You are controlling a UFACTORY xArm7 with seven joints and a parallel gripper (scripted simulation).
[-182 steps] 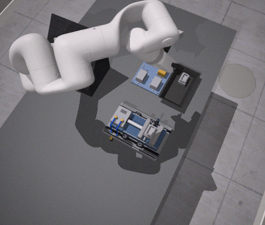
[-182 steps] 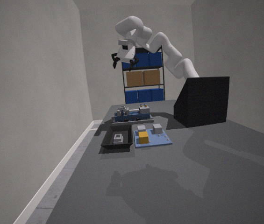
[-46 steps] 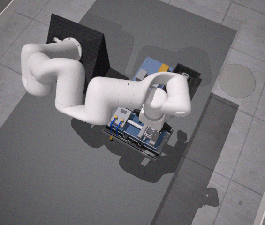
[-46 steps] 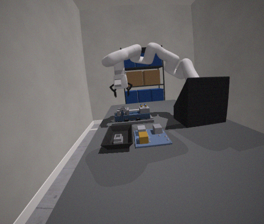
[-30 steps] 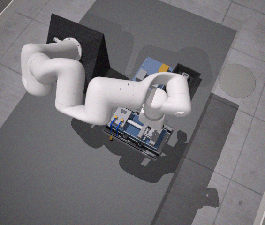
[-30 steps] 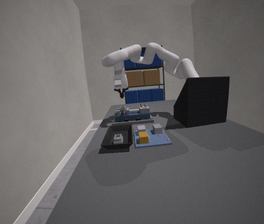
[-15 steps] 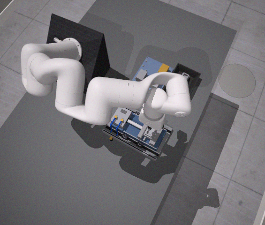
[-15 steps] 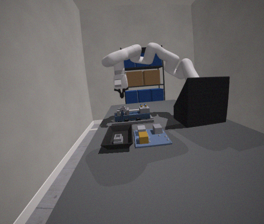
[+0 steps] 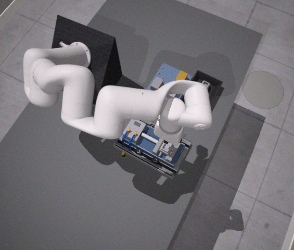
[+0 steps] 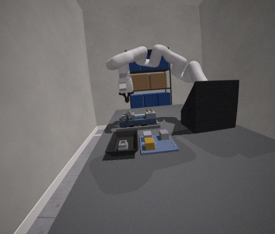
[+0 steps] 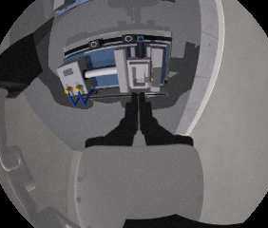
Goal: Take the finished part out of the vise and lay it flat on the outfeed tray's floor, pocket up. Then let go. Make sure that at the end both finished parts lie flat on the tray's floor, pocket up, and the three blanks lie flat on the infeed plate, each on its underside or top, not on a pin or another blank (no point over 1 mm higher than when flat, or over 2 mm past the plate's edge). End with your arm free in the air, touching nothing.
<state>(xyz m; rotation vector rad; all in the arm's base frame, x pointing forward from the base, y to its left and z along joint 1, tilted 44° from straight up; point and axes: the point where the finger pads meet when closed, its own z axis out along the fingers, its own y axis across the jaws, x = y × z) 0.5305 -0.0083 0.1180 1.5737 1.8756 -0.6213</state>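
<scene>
Now: hand 60 mm past the blue vise and 160 mm above it. Also, from my hand: yellow blank: 150 mm behind, 350 mm to the left, 170 mm below.
</scene>
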